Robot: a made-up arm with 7 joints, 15 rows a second.
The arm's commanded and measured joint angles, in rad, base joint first. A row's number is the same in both.
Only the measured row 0 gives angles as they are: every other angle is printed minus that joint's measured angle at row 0.
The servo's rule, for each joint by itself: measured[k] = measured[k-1] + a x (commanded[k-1-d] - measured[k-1]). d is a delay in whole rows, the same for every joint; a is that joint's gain. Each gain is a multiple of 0.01, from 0.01 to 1. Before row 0 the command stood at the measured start. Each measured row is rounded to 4 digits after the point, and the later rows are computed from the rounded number. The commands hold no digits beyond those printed.
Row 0, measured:
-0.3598, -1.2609, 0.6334, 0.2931, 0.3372, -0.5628, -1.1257
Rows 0 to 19, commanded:
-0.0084, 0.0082, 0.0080, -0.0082, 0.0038, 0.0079, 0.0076
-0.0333, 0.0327, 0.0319, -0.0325, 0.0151, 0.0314, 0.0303
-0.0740, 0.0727, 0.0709, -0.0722, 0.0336, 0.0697, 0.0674
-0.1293, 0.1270, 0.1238, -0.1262, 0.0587, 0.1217, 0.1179
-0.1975, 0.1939, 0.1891, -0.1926, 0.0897, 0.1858, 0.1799
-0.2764, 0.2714, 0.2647, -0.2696, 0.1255, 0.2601, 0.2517
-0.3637, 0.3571, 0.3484, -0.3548, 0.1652, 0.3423, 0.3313
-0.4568, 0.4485, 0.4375, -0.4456, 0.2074, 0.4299, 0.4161
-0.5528, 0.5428, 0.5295, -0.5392, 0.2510, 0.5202, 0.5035
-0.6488, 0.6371, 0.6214, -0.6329, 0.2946, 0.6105, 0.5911
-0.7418, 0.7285, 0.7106, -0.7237, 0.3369, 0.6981, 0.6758
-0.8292, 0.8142, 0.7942, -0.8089, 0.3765, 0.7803, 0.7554
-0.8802, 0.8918, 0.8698, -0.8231, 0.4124, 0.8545, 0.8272
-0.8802, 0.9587, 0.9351, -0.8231, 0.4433, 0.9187, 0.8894
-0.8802, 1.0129, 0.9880, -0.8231, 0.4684, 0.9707, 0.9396
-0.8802, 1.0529, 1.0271, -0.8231, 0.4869, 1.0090, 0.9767
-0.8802, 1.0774, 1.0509, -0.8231, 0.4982, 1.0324, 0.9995
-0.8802, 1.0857, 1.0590, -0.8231, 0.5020, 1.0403, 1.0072
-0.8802, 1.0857, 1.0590, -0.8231, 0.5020, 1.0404, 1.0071
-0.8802, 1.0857, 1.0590, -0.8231, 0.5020, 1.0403, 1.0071
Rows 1 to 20, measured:
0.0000, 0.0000, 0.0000, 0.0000, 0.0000, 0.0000, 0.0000
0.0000, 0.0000, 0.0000, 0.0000, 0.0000, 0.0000, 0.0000
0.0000, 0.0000, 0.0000, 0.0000, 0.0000, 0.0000, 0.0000
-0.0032, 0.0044, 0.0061, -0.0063, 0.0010, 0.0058, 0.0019
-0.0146, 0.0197, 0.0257, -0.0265, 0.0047, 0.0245, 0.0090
-0.0372, 0.0483, 0.0601, -0.0617, 0.0122, 0.0575, 0.0236
-0.0722, 0.0908, 0.1085, -0.1114, 0.0243, 0.1044, 0.0472
-0.1198, 0.1465, 0.1698, -0.1739, 0.0413, 0.1638, 0.0804
-0.1793, 0.2139, 0.2419, -0.2476, 0.0632, 0.2341, 0.1232
-0.2494, 0.2912, 0.3228, -0.3301, 0.0897, 0.3131, 0.1752
-0.3282, 0.3761, 0.4100, -0.4190, 0.1203, 0.3984, 0.2354
-0.4135, 0.4661, 0.5008, -0.5116, 0.1543, 0.4873, 0.3024
-0.5029, 0.5584, 0.5925, -0.6050, 0.1908, 0.5772, 0.3746
-0.5937, 0.6503, 0.6823, -0.6964, 0.2288, 0.6655, 0.4499
-0.6832, 0.7388, 0.7673, -0.7830, 0.2672, 0.7493, 0.5263
-0.7581, 0.8214, 0.8452, -0.8139, 0.3050, 0.8261, 0.6015
-0.8045, 0.8955, 0.9135, -0.8210, 0.3410, 0.8937, 0.6735
-0.8333, 0.9589, 0.9701, -0.8226, 0.3741, 0.9499, 0.7400
-0.8511, 1.0097, 1.0134, -0.8230, 0.4034, 0.9930, 0.7992
-0.8622, 1.0463, 1.0419, -0.8231, 0.4280, 1.0218, 0.8493
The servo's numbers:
d 3
a 0.38 0.54 0.76 0.77 0.26 0.73 0.25

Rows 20 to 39, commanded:
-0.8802, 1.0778, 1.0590, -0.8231, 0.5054, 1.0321, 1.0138
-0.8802, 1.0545, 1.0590, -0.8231, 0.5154, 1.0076, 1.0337
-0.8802, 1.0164, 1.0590, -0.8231, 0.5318, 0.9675, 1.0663
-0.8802, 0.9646, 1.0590, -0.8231, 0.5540, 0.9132, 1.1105
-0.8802, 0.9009, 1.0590, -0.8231, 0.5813, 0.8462, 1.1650
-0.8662, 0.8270, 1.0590, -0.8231, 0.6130, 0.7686, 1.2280
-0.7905, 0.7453, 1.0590, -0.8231, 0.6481, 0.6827, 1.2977
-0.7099, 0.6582, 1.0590, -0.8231, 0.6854, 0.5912, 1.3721
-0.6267, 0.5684, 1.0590, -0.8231, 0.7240, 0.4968, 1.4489
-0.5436, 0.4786, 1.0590, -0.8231, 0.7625, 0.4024, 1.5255
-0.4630, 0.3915, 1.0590, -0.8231, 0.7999, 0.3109, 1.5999
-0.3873, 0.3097, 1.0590, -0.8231, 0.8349, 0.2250, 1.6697
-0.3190, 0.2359, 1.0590, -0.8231, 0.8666, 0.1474, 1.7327
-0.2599, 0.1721, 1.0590, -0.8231, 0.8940, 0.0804, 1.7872
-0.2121, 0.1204, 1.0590, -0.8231, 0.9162, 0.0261, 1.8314
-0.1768, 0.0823, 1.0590, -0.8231, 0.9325, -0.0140, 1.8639
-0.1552, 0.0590, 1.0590, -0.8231, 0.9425, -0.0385, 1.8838
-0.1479, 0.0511, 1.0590, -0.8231, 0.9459, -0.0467, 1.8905
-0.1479, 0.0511, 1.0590, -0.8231, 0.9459, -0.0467, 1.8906
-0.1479, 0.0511, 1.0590, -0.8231, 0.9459, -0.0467, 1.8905
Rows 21 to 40, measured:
-0.8690, 1.0676, 1.0549, -0.8231, 0.4472, 1.0353, 0.8888
-0.8733, 1.0774, 1.0580, -0.8231, 0.4614, 1.0390, 0.9184
-0.8759, 1.0819, 1.0588, -0.8231, 0.4720, 1.0399, 0.9406
-0.8775, 1.0797, 1.0590, -0.8231, 0.4807, 1.0342, 0.9589
-0.8785, 1.0661, 1.0590, -0.8231, 0.4897, 1.0148, 0.9776
-0.8791, 1.0393, 1.0590, -0.8231, 0.5006, 0.9803, 0.9998
-0.8795, 0.9990, 1.0590, -0.8231, 0.5145, 0.9313, 1.0275
-0.8798, 0.9460, 1.0590, -0.8231, 0.5319, 0.8692, 1.0619
-0.8746, 0.8817, 1.0590, -0.8231, 0.5530, 0.7958, 1.1034
-0.8426, 0.8080, 1.0590, -0.8231, 0.5777, 0.7132, 1.1520
-0.7922, 0.7271, 1.0590, -0.8231, 0.6057, 0.6241, 1.2070
-0.7293, 0.6414, 1.0590, -0.8231, 0.6365, 0.5312, 1.2675
-0.6587, 0.5535, 1.0590, -0.8231, 0.6693, 0.4372, 1.3320
-0.5843, 0.4660, 1.0590, -0.8231, 0.7033, 0.3450, 1.3990
-0.5094, 0.3816, 1.0590, -0.8231, 0.7375, 0.2574, 1.4667
-0.4370, 0.3029, 1.0590, -0.8231, 0.7711, 0.1771, 1.5332
-0.3697, 0.2323, 1.0590, -0.8231, 0.8031, 0.1065, 1.5967
-0.3098, 0.1719, 1.0590, -0.8231, 0.8325, 0.0478, 1.6554
-0.2593, 0.1235, 1.0590, -0.8231, 0.8585, 0.0027, 1.7075
-0.2197, 0.0887, 1.0590, -0.8231, 0.8803, -0.0274, 1.7516

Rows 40 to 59, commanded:
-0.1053, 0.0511, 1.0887, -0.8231, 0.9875, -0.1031, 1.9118
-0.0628, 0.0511, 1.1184, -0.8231, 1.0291, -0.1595, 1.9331
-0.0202, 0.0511, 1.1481, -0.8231, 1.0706, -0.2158, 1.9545
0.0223, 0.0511, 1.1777, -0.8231, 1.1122, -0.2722, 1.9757
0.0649, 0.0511, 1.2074, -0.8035, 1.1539, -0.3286, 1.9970
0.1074, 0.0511, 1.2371, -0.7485, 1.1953, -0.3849, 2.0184
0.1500, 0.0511, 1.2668, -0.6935, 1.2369, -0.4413, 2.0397
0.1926, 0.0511, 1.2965, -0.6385, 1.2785, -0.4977, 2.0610
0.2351, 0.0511, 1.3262, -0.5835, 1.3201, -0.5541, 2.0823
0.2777, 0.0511, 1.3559, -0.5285, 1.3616, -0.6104, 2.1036
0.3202, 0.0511, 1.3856, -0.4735, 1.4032, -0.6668, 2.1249
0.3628, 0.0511, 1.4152, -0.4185, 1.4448, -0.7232, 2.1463
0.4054, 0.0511, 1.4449, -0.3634, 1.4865, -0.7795, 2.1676
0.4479, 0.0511, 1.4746, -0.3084, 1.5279, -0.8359, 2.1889
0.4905, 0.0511, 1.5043, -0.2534, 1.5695, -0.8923, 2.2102
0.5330, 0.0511, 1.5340, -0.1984, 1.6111, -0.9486, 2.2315
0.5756, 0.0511, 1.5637, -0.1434, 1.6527, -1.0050, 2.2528
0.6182, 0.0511, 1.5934, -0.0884, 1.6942, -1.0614, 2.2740
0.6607, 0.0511, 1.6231, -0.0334, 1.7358, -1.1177, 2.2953
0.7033, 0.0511, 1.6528, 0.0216, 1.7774, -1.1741, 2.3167
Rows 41 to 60, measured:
-0.1924, 0.0684, 1.0590, -0.8231, 0.8974, -0.0415, 1.7863
-0.1755, 0.0591, 1.0590, -0.8231, 0.9100, -0.0453, 1.8124
-0.1650, 0.0548, 1.0590, -0.8231, 0.9193, -0.0463, 1.8319
-0.1423, 0.0528, 1.0816, -0.8231, 0.9370, -0.0878, 1.8519
-0.1121, 0.0519, 1.1096, -0.8231, 0.9609, -0.1401, 1.8722
-0.0772, 0.0515, 1.1389, -0.8231, 0.9894, -0.1954, 1.8928
-0.0394, 0.0513, 1.1684, -0.8231, 1.0213, -0.2515, 1.9135
0.0002, 0.0512, 1.1980, -0.8080, 1.0558, -0.3078, 1.9344
0.0409, 0.0511, 1.2277, -0.7622, 1.0921, -0.3641, 1.9554
0.0824, 0.0511, 1.2574, -0.7093, 1.1297, -0.4205, 1.9765
0.1243, 0.0511, 1.2871, -0.6548, 1.1684, -0.4769, 1.9976
0.1664, 0.0511, 1.3168, -0.5999, 1.2078, -0.5333, 2.0188
0.2087, 0.0511, 1.3465, -0.5449, 1.2478, -0.5896, 2.0400
0.2511, 0.0511, 1.3762, -0.4899, 1.2882, -0.6460, 2.0612
0.2935, 0.0511, 1.4058, -0.4349, 1.3289, -0.7024, 2.0825
0.3360, 0.0511, 1.4355, -0.3798, 1.3699, -0.7587, 2.1038
0.3785, 0.0511, 1.4652, -0.3248, 1.4110, -0.8151, 2.1251
0.4211, 0.0511, 1.4949, -0.2698, 1.4522, -0.8715, 2.1464
0.4636, 0.0511, 1.5246, -0.2148, 1.4935, -0.9278, 2.1677
0.5062, 0.0511, 1.5543, -0.1598, 1.5349, -0.9842, 2.1890

